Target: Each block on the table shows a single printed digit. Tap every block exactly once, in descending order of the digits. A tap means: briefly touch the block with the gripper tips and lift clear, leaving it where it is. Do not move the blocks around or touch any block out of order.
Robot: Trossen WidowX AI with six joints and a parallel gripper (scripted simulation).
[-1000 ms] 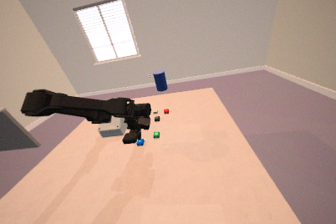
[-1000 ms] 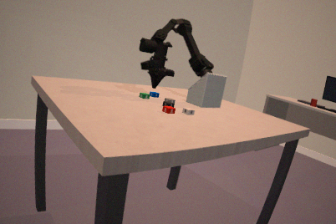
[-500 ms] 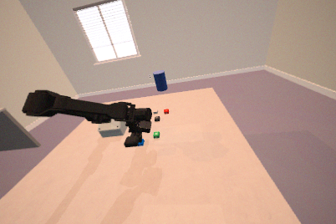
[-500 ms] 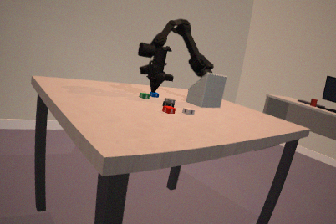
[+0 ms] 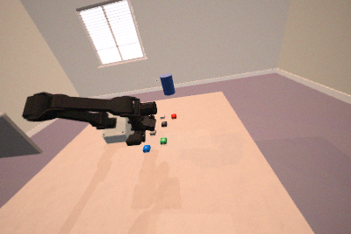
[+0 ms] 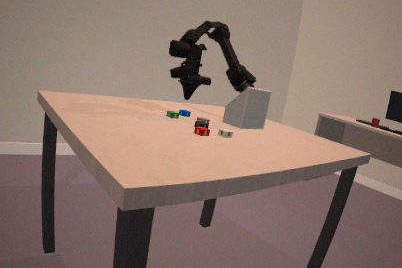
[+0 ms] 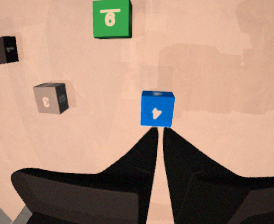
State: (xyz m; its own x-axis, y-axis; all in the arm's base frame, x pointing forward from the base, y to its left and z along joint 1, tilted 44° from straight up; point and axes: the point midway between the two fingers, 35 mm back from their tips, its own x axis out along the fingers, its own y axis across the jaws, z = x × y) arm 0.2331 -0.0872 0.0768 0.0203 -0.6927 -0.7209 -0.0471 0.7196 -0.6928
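The blue block is 50 mm below my gripper tip. Round my gripper tip: grey block (120 mm to the left, 50 mm below); black block (190 mm to the left, 60 mm ahead, 50 mm below); green block (80 mm ahead, 50 mm to the left, 50 mm below).
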